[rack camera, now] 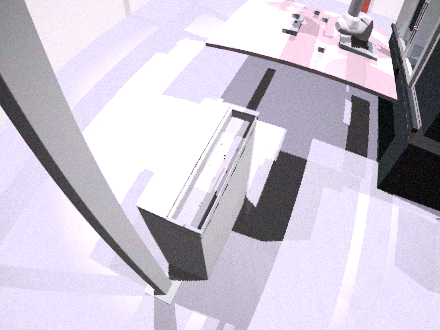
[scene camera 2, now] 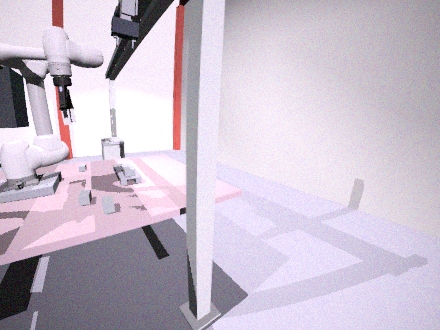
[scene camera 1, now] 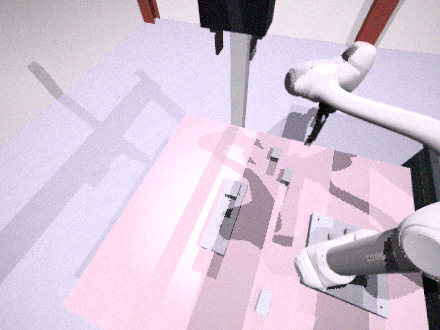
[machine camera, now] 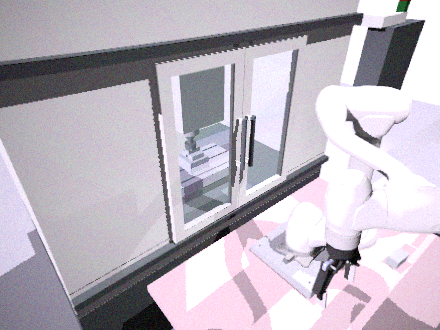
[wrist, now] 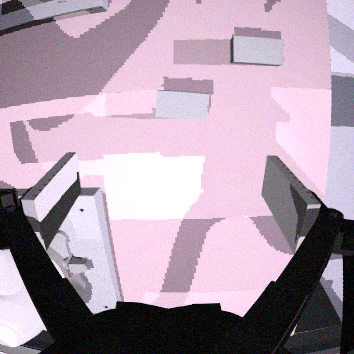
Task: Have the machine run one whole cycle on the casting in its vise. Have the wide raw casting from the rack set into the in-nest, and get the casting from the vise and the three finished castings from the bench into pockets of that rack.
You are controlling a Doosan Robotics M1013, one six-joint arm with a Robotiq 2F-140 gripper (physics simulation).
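Frame: origin at the arm's base, x ahead, y left, z up, level; centimetres.
Seen in the pictures: gripper, fingertip midpoint: [scene camera 2: 70, 123] [scene camera 1: 309, 136] [machine camera: 335, 291] [wrist: 170, 173]; arm's base at its link origin: [rack camera: 359, 41] [scene camera 2: 24, 183] [machine camera: 300, 249].
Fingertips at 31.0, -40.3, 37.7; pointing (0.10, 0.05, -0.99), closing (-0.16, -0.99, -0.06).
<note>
Offsets run from my fingertips to a thing's top centre, as dx, dy, dz. "*": to the spot under its first point. Level surfaces: height alone.
My gripper [scene camera 1: 311, 137] [scene camera 2: 68, 114] [machine camera: 335, 284] [wrist: 170, 173] is open and empty, above the bench. Two finished castings, one {+11.1, -15.7, -37.2} [scene camera 1: 275, 153] [wrist: 257, 51] near the bench edge and one {+2.0, +0.3, -37.2} [scene camera 1: 287, 176] [wrist: 183, 104] beside it, lie ahead of the fingers in the wrist view. The third finished casting {+5.5, +71.6, -37.2} [scene camera 1: 263, 302] [scene camera 2: 83, 168] [rack camera: 321, 49] lies apart. A grey casting {+32.7, +20.5, -32.2} [scene camera 1: 233, 188] [rack camera: 297, 15] sits at one end of the nest plate {+33.7, +34.4, -36.8} [scene camera 1: 212, 240] [rack camera: 290, 31]. Behind the closed machine doors [machine camera: 241, 197], a casting [machine camera: 194, 159] sits in the vise under the spindle. The rack [rack camera: 227, 215] [scene camera 2: 113, 149] shows no casting in its visible pockets.
A black gantry head {* +31.4, +24.1, +59.4} [scene camera 1: 237, 15] [scene camera 2: 125, 26] hangs over the far side of the bench. A pale gantry post [scene camera 2: 202, 150] [rack camera: 75, 135] stands beside it. The robot's base plate [scene camera 1: 320, 222] [machine camera: 285, 270] is on the pink bench {dz -42.2} [scene camera 1: 125, 240], near the machine.
</note>
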